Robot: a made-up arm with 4 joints.
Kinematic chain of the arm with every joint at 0, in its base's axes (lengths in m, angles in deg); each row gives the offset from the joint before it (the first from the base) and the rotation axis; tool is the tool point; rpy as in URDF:
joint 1: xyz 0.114 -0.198 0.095 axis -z
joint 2: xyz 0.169 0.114 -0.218 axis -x
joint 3: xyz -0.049 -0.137 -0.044 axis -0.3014 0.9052 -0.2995
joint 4: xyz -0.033 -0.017 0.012 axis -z
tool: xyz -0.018 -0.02 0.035 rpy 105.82 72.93 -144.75
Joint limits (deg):
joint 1: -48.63..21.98
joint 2: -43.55..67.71
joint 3: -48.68..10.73
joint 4: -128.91..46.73
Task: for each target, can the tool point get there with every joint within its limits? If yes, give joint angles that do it. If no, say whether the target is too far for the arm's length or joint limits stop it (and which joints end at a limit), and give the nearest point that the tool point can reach.
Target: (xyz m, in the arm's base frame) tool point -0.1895 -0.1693 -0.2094
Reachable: no: joint limits stop it (at a limit: joint 1, joint 2, joint 4) | nearest point 0.1322 -0.1451 -0.2790 | short by 0.330 m
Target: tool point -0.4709 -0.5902 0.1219
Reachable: no: too far | nearest point 0.1445 -0.2887 -0.0574 | short by 0.708 m
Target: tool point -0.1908 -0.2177 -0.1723
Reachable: no: joint limits stop it (at a limit: joint 1, joint 4) | nearest point 0.1383 -0.2727 -0.1578 | short by 0.334 m
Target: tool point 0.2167 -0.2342 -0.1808
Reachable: yes | joints -6.88 -16.61 -29.47 -112.27
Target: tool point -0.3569 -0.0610 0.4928
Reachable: no: too far | nearest point 0.1158 -0.1006 0.0361 | short by 0.658 m
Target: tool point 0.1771 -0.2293 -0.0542
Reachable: yes | joints -12.43 28.44 -15.65 27.09
